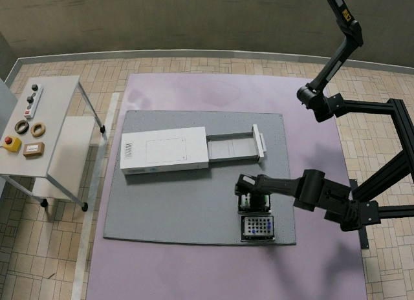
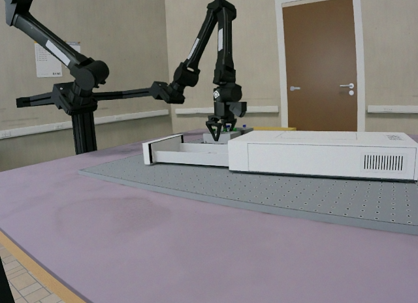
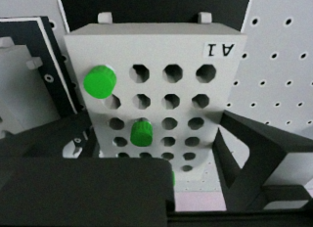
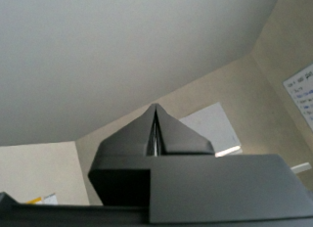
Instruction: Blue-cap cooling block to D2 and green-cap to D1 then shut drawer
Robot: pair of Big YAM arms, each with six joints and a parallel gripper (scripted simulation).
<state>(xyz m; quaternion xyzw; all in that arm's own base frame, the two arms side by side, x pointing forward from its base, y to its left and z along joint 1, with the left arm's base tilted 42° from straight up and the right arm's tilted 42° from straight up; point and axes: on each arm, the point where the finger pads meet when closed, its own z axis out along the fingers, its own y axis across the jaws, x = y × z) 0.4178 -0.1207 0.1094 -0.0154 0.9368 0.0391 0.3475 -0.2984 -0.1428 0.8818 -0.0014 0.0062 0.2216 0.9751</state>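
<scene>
Now: the deck slot D1 20 mm below my left hand. Round my left hand: white cooler: 280 mm to the right, 260 mm ahead, 10 mm above; deck slot D2: 140 mm to the left, 20 mm below.
</scene>
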